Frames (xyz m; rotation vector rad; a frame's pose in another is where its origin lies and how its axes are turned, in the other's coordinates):
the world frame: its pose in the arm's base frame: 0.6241 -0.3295 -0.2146 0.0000 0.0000 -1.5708
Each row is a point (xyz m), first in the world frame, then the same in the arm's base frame.
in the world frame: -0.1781 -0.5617 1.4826
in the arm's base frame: 0.0624 -0.1514 1.2680
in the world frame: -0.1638 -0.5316 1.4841
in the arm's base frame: 0.0925 -0.1657 1.2695
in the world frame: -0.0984 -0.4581 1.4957
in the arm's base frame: 0.1660 -0.2311 1.2811
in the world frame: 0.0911 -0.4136 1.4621
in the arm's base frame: 0.2105 -0.4206 1.2475
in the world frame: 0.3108 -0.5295 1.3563
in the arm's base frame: 0.0946 -0.6403 1.1417
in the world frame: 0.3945 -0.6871 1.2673
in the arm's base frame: -0.0630 -0.7240 1.0527
